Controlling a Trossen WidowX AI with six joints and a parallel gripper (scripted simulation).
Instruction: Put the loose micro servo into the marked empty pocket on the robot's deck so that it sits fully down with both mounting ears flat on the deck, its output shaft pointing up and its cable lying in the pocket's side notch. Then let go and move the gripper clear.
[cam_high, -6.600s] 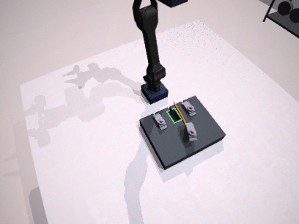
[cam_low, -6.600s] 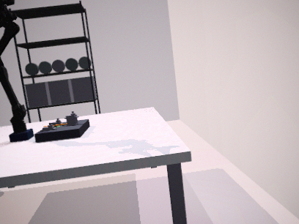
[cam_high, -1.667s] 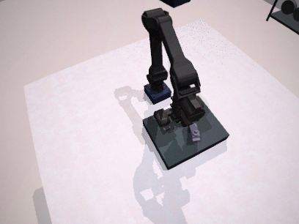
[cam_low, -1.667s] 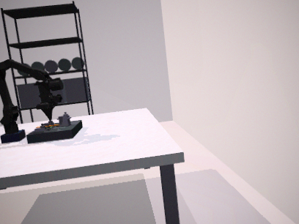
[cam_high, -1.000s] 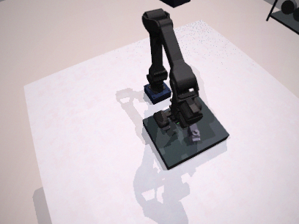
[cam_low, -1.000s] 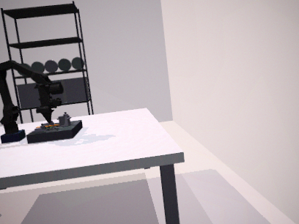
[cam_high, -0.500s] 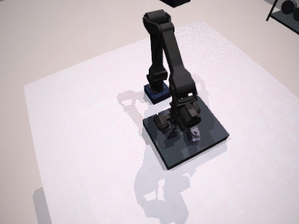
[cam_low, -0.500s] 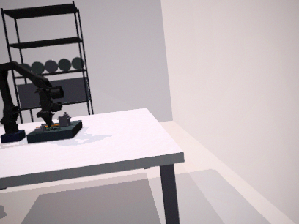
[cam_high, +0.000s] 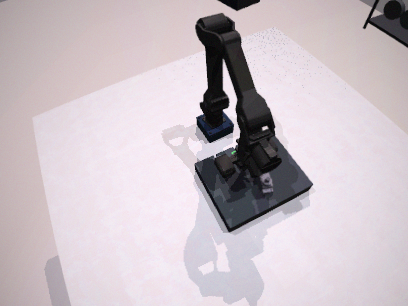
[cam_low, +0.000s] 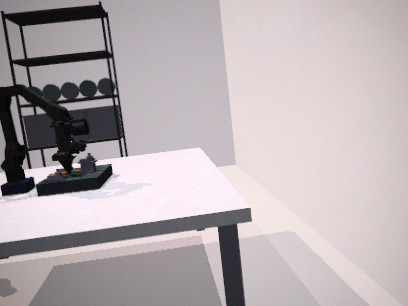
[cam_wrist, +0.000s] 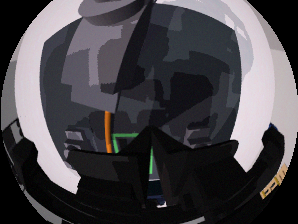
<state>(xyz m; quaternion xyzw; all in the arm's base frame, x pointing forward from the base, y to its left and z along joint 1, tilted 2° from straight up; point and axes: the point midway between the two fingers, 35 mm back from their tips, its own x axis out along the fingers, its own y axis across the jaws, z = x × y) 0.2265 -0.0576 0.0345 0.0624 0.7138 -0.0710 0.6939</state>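
Now: the dark deck 70 mm ahead of my gripper tip, 30 mm below it and 10 mm to the left of it.
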